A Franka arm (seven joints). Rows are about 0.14 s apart.
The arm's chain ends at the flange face. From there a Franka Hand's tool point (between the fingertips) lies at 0.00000 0.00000 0.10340 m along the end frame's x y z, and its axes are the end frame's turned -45 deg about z.
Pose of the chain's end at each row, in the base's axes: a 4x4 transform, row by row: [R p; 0 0 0 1], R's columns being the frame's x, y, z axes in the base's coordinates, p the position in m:
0.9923 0.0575 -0.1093 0.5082; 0.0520 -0.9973 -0.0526 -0.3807; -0.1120 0.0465 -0.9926 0.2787; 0 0 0 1
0.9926 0.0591 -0.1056 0.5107; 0.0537 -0.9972 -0.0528 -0.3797; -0.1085 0.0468 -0.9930 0.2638; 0 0 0 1
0.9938 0.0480 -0.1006 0.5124; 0.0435 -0.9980 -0.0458 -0.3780; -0.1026 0.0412 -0.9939 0.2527; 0 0 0 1
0.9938 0.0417 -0.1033 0.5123; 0.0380 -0.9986 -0.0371 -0.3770; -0.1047 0.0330 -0.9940 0.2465; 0 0 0 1
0.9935 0.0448 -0.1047 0.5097; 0.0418 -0.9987 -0.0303 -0.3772; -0.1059 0.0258 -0.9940 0.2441; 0 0 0 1
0.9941 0.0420 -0.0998 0.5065; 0.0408 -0.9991 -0.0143 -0.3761; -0.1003 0.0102 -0.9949 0.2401; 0 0 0 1
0.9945 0.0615 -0.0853 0.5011; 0.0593 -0.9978 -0.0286 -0.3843; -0.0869 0.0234 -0.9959 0.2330; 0 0 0 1
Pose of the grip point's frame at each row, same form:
0.6610 0.7423 -0.1093 0.4969; 0.7420 -0.6684 -0.0526 -0.3861; -0.1121 -0.0463 -0.9926 0.1761; 0 0 0 1
0.6601 0.7437 -0.1056 0.4998; 0.7431 -0.6672 -0.0528 -0.3852; -0.1098 -0.0436 -0.9930 0.1611; 0 0 0 1
0.6688 0.7367 -0.1006 0.5020; 0.7365 -0.6749 -0.0458 -0.3827; -0.1017 -0.0434 -0.9939 0.1499; 0 0 0 1
0.6732 0.7322 -0.1033 0.5016; 0.7330 -0.6792 -0.0371 -0.3808; -0.0974 -0.0507 -0.9940 0.1437; 0 0 0 1
0.6708 0.7342 -0.1047 0.4989; 0.7357 -0.6766 -0.0303 -0.3803; -0.0931 -0.0566 -0.9940 0.1413; 0 0 0 1
0.6732 0.7326 -0.0998 0.4962; 0.7353 -0.6776 -0.0143 -0.3776; -0.0781 -0.0637 -0.9949 0.1372; 0 0 0 1
0.6597 0.7467 -0.0853 0.4923; 0.7475 -0.6636 -0.0286 -0.3873; -0.0780 -0.0449 -0.9959 0.1300; 0 0 0 1

